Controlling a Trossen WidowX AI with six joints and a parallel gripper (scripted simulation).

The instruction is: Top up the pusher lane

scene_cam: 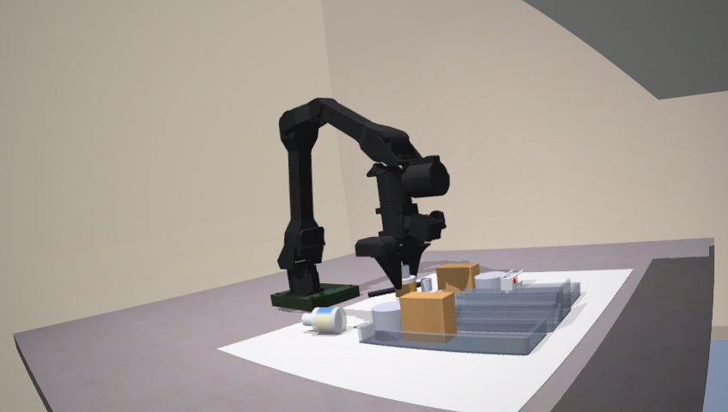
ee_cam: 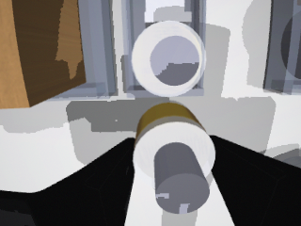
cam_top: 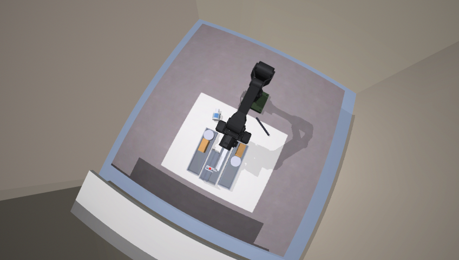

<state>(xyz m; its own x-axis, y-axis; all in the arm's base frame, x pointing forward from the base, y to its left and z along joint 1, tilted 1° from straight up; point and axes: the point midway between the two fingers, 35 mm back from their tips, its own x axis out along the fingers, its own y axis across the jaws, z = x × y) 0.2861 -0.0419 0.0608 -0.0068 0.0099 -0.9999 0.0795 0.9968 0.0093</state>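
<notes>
The sprung lane is 190 mm ahead of my gripper tip, 40 mm to the right of it and 30 mm below it. From my gripper tip the other things lie so: black rod (120 mm behind, 160 mm to the left, 50 mm below).
</notes>
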